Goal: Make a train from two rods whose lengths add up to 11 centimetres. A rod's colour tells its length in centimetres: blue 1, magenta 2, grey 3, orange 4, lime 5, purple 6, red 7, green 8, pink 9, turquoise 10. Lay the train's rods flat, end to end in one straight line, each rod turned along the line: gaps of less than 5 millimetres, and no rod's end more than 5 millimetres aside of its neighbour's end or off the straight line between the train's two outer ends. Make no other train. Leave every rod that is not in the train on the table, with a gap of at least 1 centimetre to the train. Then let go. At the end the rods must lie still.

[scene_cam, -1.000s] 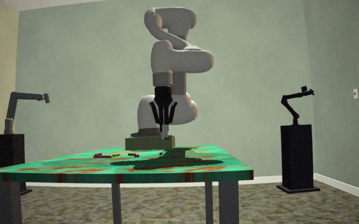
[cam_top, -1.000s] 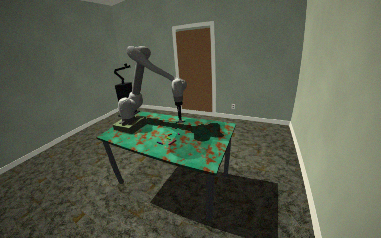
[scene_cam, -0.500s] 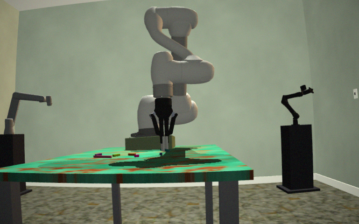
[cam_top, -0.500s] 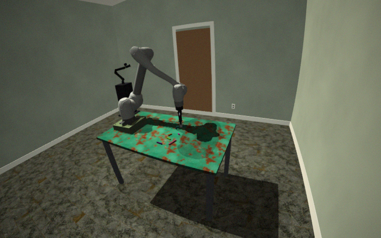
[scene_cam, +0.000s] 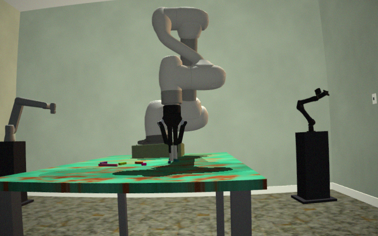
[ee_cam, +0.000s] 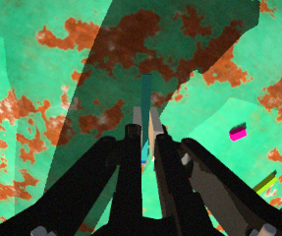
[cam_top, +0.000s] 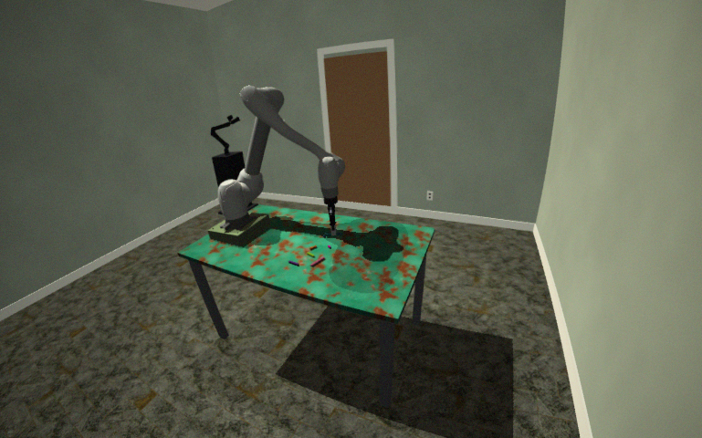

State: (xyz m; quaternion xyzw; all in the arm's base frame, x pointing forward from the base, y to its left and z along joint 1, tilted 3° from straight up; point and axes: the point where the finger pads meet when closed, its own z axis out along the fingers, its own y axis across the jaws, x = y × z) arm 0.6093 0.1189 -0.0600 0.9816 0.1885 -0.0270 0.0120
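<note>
Right now the turquoise rod is 3 cm below my hand. Round my hand: small blue rod: 5 cm behind, 4 cm below, 2 cm to the right; orange rod: 16 cm to the right, 5 cm behind, 4 cm below; magenta rod: 12 cm to the right, 4 cm below, 3 cm ahead.
</note>
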